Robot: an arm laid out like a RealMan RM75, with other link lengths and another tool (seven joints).
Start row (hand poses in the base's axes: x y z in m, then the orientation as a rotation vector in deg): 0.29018, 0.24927, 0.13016, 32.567, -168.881, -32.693
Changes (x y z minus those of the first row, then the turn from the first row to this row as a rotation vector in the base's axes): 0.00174, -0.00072, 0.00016, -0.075, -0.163, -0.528; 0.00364, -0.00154, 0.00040, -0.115, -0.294, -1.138; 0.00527, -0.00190, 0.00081, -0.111, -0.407, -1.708; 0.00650, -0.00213, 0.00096, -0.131, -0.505, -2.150; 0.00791, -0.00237, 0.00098, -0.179, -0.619, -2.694; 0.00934, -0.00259, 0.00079, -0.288, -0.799, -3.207; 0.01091, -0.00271, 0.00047, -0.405, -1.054, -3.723; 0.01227, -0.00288, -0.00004, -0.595, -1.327, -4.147; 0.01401, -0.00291, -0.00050, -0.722, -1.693, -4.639; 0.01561, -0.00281, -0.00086, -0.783, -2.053, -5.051; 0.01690, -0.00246, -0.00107, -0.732, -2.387, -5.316; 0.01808, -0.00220, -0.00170, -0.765, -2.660, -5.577; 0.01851, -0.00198, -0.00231, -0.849, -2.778, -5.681
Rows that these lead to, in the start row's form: 0.29192, 0.24855, 0.13032, 31.871, -169.280, -32.613; 0.29382, 0.24773, 0.13056, 31.043, -169.678, -32.596; 0.29545, 0.24737, 0.13097, 30.267, -170.033, -32.643; 0.29668, 0.24714, 0.13112, 29.665, -170.318, -32.643; 0.29809, 0.24690, 0.13114, 28.917, -170.663, -32.607; 0.29952, 0.24668, 0.13095, 28.236, -171.061, -32.467; 0.30109, 0.24656, 0.13063, 27.578, -171.530, -32.306; 0.30245, 0.24639, 0.13012, 27.054, -171.983, -32.021; 0.30419, 0.24636, 0.12966, 26.473, -172.544, -31.826; 0.30579, 0.24646, 0.12930, 26.010, -173.058, -31.723; 0.30708, 0.24681, 0.12909, 25.762, -173.476, -31.782; 0.30826, 0.24707, 0.12846, 25.486, -173.843, -31.719; 0.30869, 0.24729, 0.12785, 25.373, -174.005, -31.583
